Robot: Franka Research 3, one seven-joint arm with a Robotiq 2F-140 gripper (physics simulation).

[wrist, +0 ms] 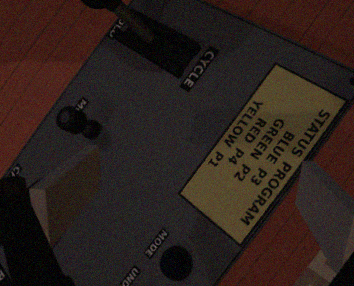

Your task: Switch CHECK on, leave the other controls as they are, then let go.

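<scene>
The grey control panel [145, 135] fills much of the wrist view. No full CHECK label can be read. A cut-off label [16, 171] at the left edge is partly covered by the left finger, and the control beside it does not show. My gripper [197, 175] is open and empty above the panel, with its left finger over the panel's left part and its right finger beyond the yellow status plate [250, 165]. A small black toggle [75, 121] with a partly hidden label starting with M stands above the left finger.
A black-knobbed lever [132, 22] rises from the dark CYCLE slot [175, 62] at the top. A round black knob [176, 262] lies by the MODE label [156, 243] at the bottom. Another label, partly readable as UND [131, 276], is near it. Red wooden planks [35, 65] surround the panel.
</scene>
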